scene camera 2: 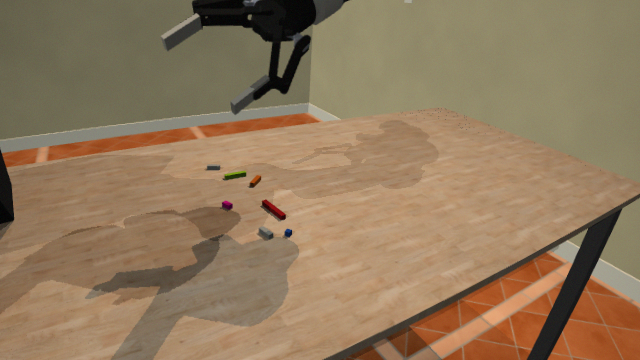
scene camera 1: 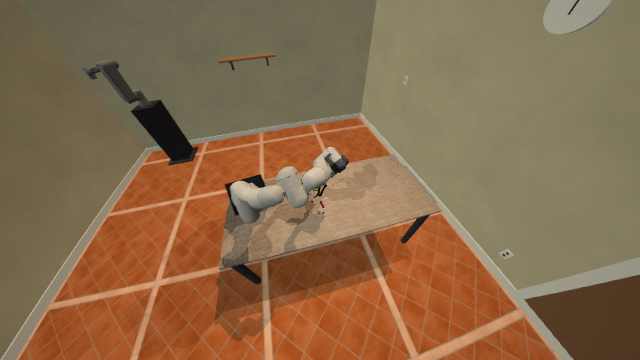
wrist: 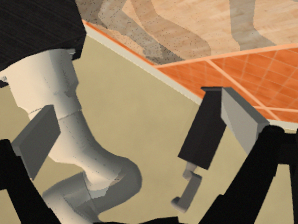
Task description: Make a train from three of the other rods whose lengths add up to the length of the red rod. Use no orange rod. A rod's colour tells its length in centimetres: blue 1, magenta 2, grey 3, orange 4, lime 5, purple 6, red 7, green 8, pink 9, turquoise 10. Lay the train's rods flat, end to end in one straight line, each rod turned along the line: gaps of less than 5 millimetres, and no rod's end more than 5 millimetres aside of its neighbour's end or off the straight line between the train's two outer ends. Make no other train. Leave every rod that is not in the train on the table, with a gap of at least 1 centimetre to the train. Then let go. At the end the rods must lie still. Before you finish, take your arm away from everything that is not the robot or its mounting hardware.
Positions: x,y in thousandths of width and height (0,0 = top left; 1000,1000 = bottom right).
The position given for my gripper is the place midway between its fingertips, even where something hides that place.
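What I see here is my gripper (scene camera 2: 309,210), and I find my gripper in the wrist view (wrist: 465,493) too.
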